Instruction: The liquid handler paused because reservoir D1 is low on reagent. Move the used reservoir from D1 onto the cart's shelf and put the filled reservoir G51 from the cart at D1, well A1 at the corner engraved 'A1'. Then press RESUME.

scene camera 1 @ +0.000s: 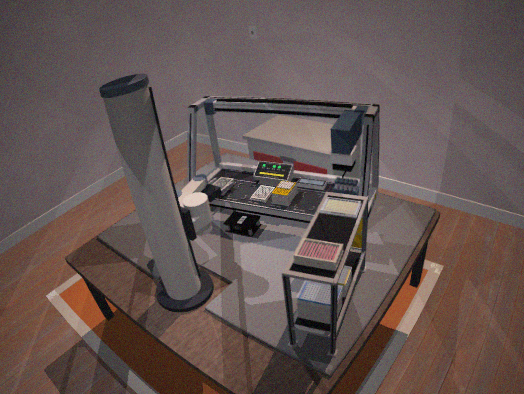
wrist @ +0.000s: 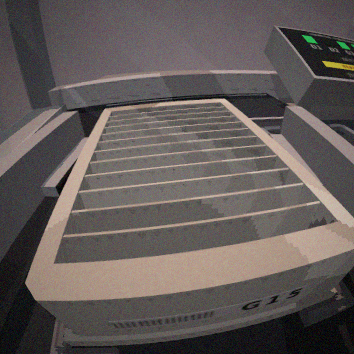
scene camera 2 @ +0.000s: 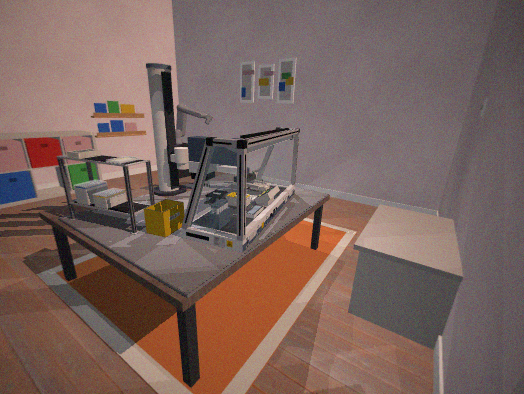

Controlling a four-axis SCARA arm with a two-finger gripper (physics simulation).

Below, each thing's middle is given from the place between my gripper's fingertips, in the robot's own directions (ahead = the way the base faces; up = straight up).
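The yellow bin (scene camera 2: 163, 218) is 10 mm below my hand and 90 mm behind it, and it stands 790 mm to the right of my hand.
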